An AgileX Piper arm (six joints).
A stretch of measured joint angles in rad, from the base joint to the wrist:
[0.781 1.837 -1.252 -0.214 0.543 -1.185]
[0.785 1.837 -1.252 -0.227 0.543 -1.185]
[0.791 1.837 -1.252 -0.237 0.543 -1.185]
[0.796 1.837 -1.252 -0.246 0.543 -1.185]
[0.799 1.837 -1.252 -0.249 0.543 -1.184]
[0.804 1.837 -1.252 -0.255 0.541 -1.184]
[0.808 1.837 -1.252 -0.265 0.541 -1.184]
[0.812 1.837 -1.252 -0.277 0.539 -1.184]
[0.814 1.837 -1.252 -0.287 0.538 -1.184]
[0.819 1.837 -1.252 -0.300 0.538 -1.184]
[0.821 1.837 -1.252 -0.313 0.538 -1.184]
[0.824 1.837 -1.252 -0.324 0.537 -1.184]
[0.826 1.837 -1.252 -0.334 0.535 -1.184]
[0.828 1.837 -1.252 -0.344 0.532 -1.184]
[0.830 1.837 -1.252 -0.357 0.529 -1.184]
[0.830 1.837 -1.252 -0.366 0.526 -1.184]
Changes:
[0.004 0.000 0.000 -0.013 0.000 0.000]
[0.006 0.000 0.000 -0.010 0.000 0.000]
[0.005 0.000 0.000 -0.009 0.000 0.000]
[0.003 0.000 0.000 -0.003 0.000 0.001]
[0.005 0.000 0.000 -0.006 -0.002 0.000]
[0.004 0.000 0.000 -0.010 0.000 0.000]
[0.004 0.000 0.000 -0.012 -0.002 0.000]
[0.002 0.000 0.000 -0.010 -0.001 0.000]
[0.005 0.000 0.000 -0.013 0.000 0.000]
[0.002 0.000 0.000 -0.013 0.000 0.000]
[0.003 0.000 0.000 -0.011 -0.001 0.000]
[0.002 0.000 0.000 -0.010 -0.002 0.000]
[0.002 0.000 0.000 -0.010 -0.003 0.000]
[0.002 0.000 0.000 -0.013 -0.003 0.000]
[0.000 0.000 0.000 -0.009 -0.003 0.000]

